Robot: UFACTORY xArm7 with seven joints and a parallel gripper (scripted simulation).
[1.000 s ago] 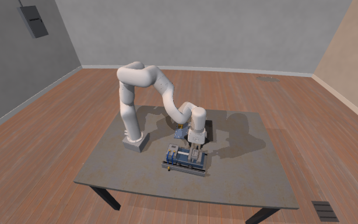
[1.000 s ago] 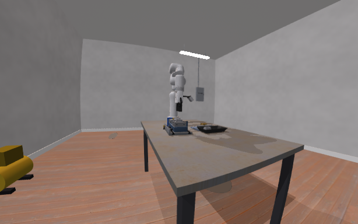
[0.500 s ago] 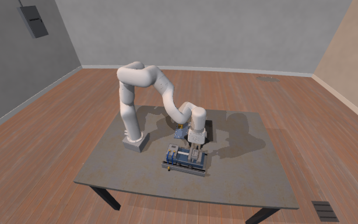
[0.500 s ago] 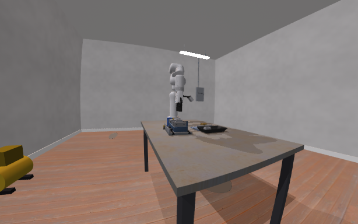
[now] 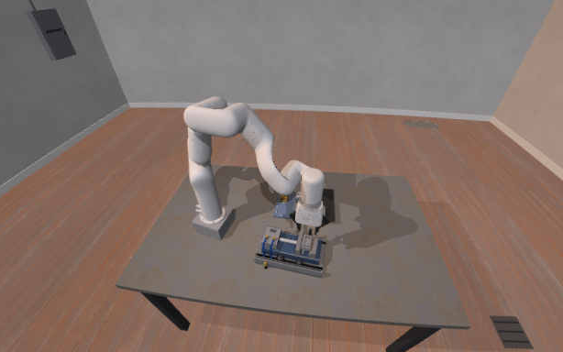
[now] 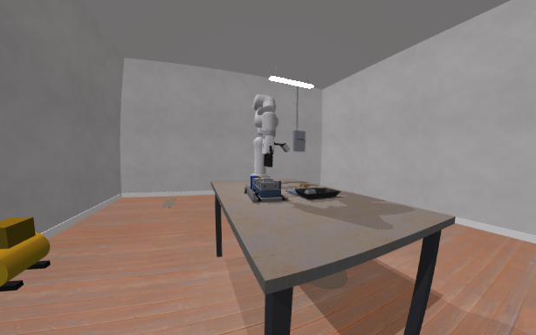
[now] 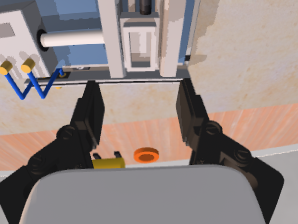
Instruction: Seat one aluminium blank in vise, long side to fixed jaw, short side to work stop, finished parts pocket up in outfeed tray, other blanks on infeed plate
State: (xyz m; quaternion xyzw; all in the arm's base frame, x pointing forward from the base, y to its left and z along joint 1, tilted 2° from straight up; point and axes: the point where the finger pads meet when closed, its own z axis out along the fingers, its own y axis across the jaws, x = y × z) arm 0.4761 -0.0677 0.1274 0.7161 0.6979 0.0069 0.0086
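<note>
Now: the white piston rod 120 mm below my hand and 80 mm behind it. The rest, counted from my hand: brass blank: 330 mm to the left, 170 mm below, 170 mm behind; then vise: 160 mm below, 60 mm behind.
</note>
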